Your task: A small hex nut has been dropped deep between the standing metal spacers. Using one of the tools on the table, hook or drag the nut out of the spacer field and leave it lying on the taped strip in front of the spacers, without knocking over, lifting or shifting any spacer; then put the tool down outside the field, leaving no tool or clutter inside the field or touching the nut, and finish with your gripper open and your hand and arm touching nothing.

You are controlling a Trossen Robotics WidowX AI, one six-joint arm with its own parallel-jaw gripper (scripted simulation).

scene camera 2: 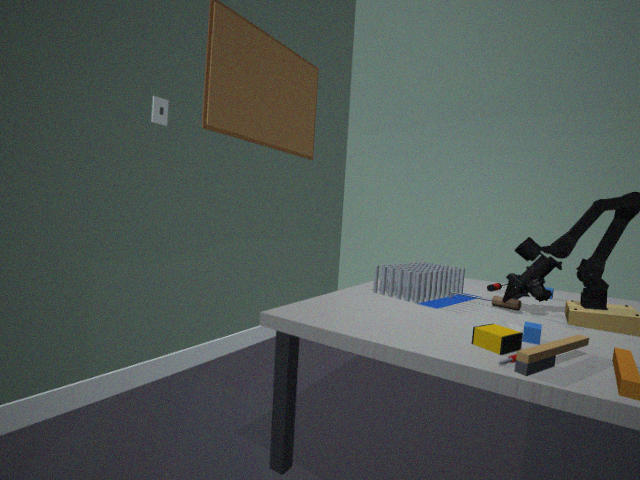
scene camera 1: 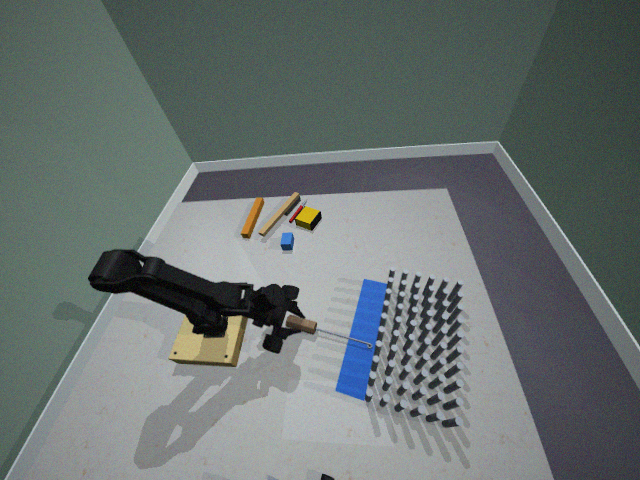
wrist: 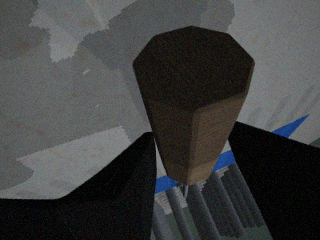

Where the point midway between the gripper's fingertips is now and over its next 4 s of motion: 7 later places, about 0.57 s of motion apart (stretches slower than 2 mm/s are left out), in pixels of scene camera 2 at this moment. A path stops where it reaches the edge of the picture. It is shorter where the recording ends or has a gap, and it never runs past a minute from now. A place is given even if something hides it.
My gripper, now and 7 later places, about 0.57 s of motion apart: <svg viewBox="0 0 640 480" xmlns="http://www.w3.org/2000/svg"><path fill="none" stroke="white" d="M505 302L504 299L510 296L515 290L515 269L509 263L501 261L501 264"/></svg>
